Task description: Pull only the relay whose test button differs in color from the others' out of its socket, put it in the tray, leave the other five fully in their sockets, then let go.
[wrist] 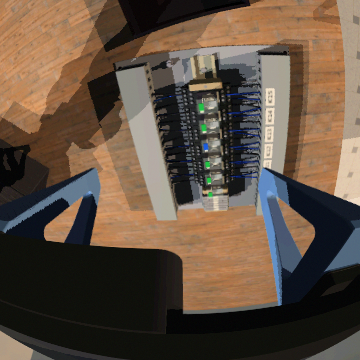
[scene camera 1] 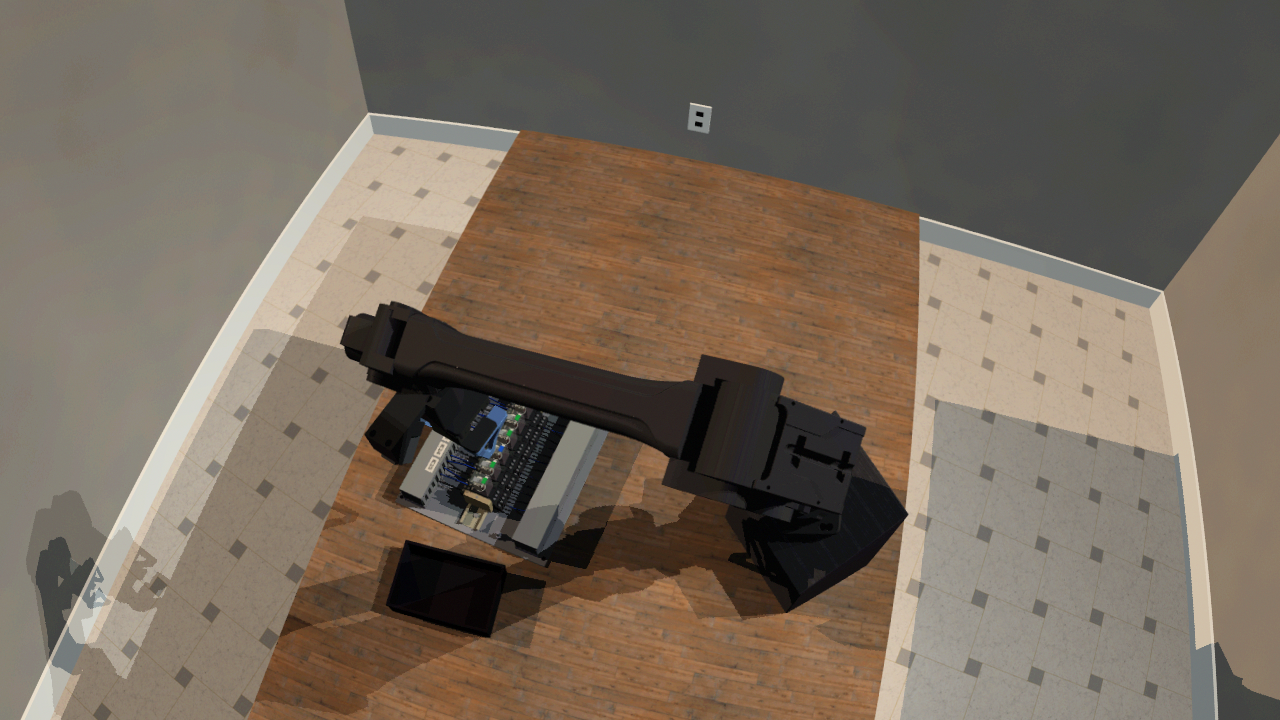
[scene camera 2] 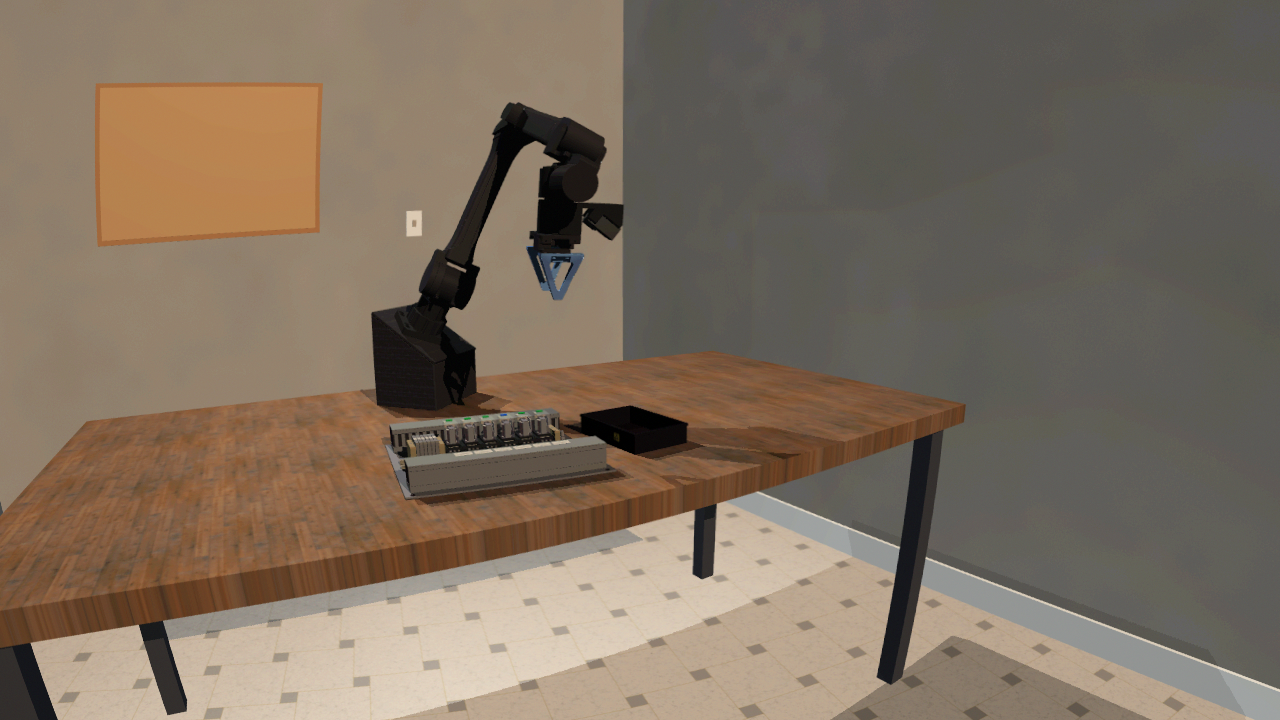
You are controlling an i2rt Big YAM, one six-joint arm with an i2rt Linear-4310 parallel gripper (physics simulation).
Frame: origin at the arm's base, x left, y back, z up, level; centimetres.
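Seen in the pictures: gripper, fingertip midpoint: (wrist: 178, 176) (scene camera 1: 461, 438) (scene camera 2: 551, 295); arm's base at its link origin: (scene camera 2: 420, 330).
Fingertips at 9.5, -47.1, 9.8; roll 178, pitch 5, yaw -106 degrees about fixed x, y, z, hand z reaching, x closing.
Observation:
Offsets run from my fingertips to a thing's top centre, as dx, dy, dz.
Six relays stand in a row of sockets on the panel. The relay with the blue test button @(-9.1, -0.5, -18.5) (wrist: 213, 146) (scene camera 2: 504, 428) is third from the tray end, upright in line with the others. The green-button relays (wrist: 211, 125) (scene camera 2: 467, 432) stand on both sides of it; two are nearer the tray. In scene camera 1 the gripper and arm hide part of the row. My gripper (wrist: 178, 176) (scene camera 2: 551, 291) is open and empty, high above the panel, its blue fingers wide apart. The black tray @(+14.3, -1.7, -21.9) (scene camera 1: 498, 601) (scene camera 2: 658, 437) (wrist: 191, 19) stands beyond the panel's end, with no relay visible in it.
Two long grey wire ducts @(-10.6, +9.8, -21.1) (wrist: 142, 130) @(-13.1, -10.2, -21.1) (scene camera 2: 505, 466) flank the relay row and stand up along the panel's sides. Tan end blocks @(-1.1, -1.5, -21.4) (wrist: 205, 86) and a terminal group @(-22.3, +1.1, -20.7) (scene camera 2: 424, 445) sit at the row's ends. Thin wires run from the sockets to the ducts. The arm's base (scene camera 2: 411, 362) stands behind the panel.

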